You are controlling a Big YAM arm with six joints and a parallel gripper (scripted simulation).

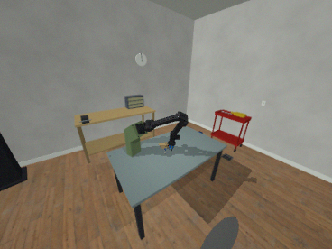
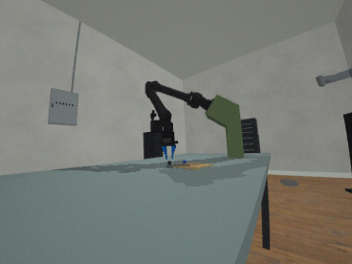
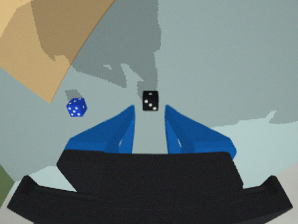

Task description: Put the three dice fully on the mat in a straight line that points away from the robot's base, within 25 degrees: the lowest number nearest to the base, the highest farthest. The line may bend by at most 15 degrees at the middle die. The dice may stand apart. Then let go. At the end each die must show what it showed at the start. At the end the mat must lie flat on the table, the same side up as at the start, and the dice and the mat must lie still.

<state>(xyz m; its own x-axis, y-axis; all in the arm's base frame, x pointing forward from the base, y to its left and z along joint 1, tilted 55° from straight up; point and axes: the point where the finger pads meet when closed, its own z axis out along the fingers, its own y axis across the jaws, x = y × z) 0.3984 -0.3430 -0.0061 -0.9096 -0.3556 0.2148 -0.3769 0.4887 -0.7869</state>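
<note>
Right now my hand is 3 cm above the black die. Also, from my hand: blue die 7 cm to the left, 4 cm behind, 3 cm below; white die 10 cm behind, 3 cm below, 2 cm to the left; tan mat 15 cm to the left, 4 cm ahead, 3 cm below.
</note>
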